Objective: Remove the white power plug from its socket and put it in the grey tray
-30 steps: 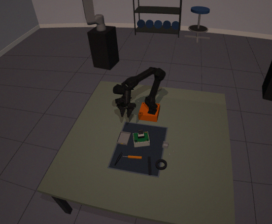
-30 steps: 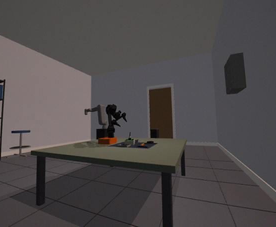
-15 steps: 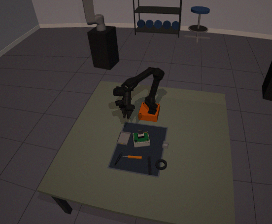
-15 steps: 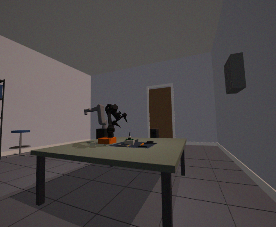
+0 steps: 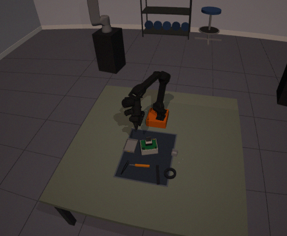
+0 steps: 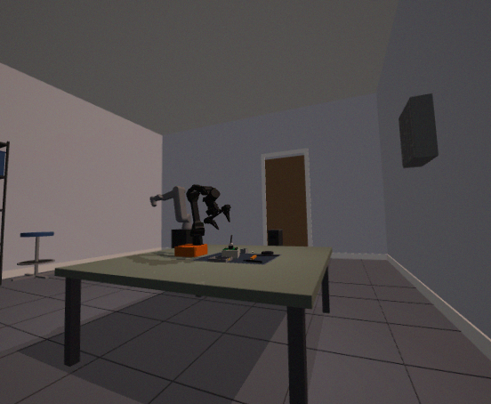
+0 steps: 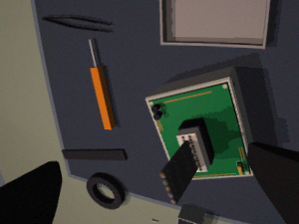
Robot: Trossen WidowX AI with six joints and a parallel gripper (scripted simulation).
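Right now my gripper tip is 12 cm above the white power plug and 7 cm to the right of it. From my gripper tip the other things lie so: grey tray (20 cm below, 7 cm to the right, 2 cm ahead); dark mat (20 cm below, 8 cm to the left, 4 cm ahead); black bar (21 cm to the left, 20 cm below, 18 cm ahead).
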